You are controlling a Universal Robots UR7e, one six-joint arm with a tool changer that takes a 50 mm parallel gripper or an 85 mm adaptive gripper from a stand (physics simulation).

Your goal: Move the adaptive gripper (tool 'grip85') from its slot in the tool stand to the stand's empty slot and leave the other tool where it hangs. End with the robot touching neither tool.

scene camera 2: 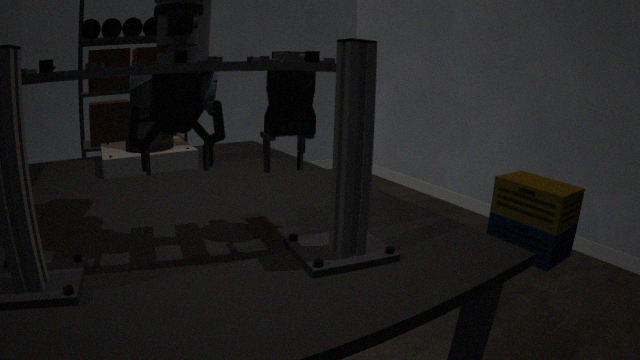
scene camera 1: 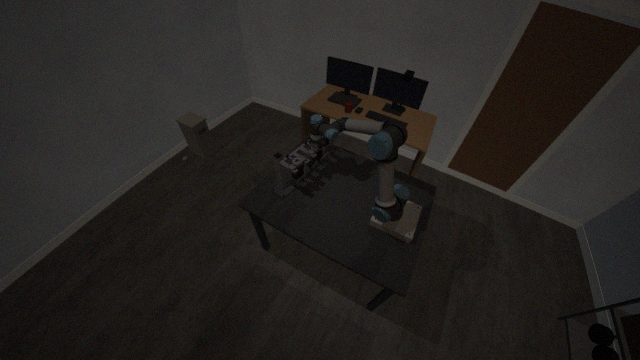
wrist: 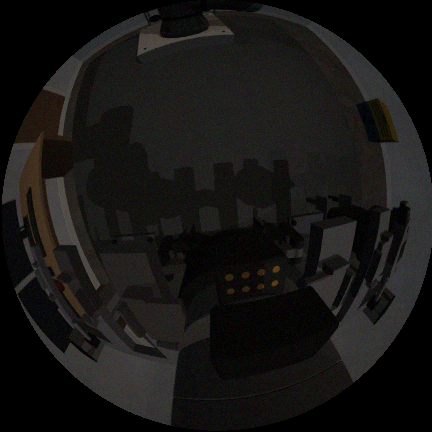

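Pixels of known places: hand at its tool point: (scene camera 2: 176, 45); arm's base at its link origin: (scene camera 2: 149, 148) (wrist: 184, 28).
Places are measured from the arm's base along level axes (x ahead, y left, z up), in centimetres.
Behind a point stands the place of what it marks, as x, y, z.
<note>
The tool stand (scene camera 1: 283, 176) @[70.1, 26.9, 7.1] (scene camera 2: 354, 150) @[73.9, 27.0, 11.2] has a rail with three slots. The adaptive gripper (scene camera 2: 176, 162), dark with bent linkage fingers, hangs upright in the middle slot, its fingertips wide apart. The arm's wrist (scene camera 1: 316, 136) @[58.0, 7.3, 35.5] (scene camera 2: 178, 22) @[66.3, 4.4, 28.4] is straight above it and down at rail height; the rail partly hides the joint, so whether it is locked is not visible. The other tool (scene camera 2: 290, 107) @[62.7, 22.0, 15.9], a slimmer parallel gripper, hangs in the right slot in scene camera 2. The left slot (scene camera 2: 65, 75) @[70.1, -10.3, 22.1] is empty. In the wrist view a block with gold contacts (wrist: 252, 280) @[56.6, 4.7, 24.3] shows at the changer.
The stand's posts and bolted feet rise from the dark table (scene camera 1: 335, 215) @[28.5, 22.4, -5.5]. The arm's base (scene camera 1: 400, 225) @[-9.8, 5.8, 0.0] (scene camera 2: 150, 162) @[9.9, 0.2, -2.2] stands at the table's other side. A desk with monitors (scene camera 1: 370, 105) is beyond the table. A yellow and blue crate (scene camera 2: 535, 215) (wrist: 378, 120) stands past the table's edge.
</note>
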